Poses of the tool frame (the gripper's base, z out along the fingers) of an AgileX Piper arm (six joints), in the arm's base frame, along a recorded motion.
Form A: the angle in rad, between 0 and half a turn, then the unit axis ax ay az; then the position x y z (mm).
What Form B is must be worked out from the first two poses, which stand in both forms.
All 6 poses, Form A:
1: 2.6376 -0.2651 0.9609 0.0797 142 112 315
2: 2.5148 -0.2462 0.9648 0.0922 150 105 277
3: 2.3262 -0.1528 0.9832 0.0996 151 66 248
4: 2.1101 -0.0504 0.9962 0.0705 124 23 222
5: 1.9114 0.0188 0.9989 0.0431 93 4 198
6: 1.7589 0.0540 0.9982 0.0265 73 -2 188
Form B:
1: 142 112 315 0.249 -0.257 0.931 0.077
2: 150 105 277 0.308 -0.234 0.918 0.088
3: 151 66 248 0.396 -0.140 0.903 0.091
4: 124 23 222 0.493 -0.044 0.867 0.061
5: 93 4 198 0.577 0.015 0.816 0.035
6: 73 -2 188 0.638 0.042 0.769 0.020
